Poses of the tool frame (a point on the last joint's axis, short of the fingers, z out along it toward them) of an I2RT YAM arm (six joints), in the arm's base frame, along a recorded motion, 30 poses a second.
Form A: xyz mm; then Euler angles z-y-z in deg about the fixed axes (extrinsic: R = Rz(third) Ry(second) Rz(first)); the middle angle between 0 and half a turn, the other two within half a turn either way.
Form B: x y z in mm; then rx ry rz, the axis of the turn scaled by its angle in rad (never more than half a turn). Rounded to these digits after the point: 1 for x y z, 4 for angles.
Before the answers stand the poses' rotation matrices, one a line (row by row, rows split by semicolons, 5 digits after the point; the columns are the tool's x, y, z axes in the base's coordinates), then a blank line. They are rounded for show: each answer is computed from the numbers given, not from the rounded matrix.
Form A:
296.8 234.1 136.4 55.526 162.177 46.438
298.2 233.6 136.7 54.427 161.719 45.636
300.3 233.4 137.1 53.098 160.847 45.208
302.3 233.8 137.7 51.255 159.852 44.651
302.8 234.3 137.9 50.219 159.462 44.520
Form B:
-0.96873 0.13069 0.21093; 0.17764 0.95878 0.22179; -0.17325 0.25233 -0.95201
-0.96772 0.12413 0.21933; 0.17382 0.95890 0.22425; -0.18248 0.25514 -0.94953
-0.96712 0.10609 0.23115; 0.16086 0.95912 0.23284; -0.19700 0.26236 -0.94465
-0.96612 0.08105 0.24504; 0.14192 0.95982 0.24207; -0.21557 0.26865 -0.93881
-0.96606 0.06448 0.25014; 0.12782 0.96081 0.24599; -0.22448 0.26961 -0.93644

296.8 234.1 136.4 0.2317 2.9154 0.3563
298.2 233.6 136.7 0.2234 2.9065 0.3595
300.3 233.4 137.1 0.1995 2.8931 0.3701
302.3 233.8 137.7 0.1660 2.8770 0.3802
302.8 234.3 137.9 0.1429 2.8706 0.3831

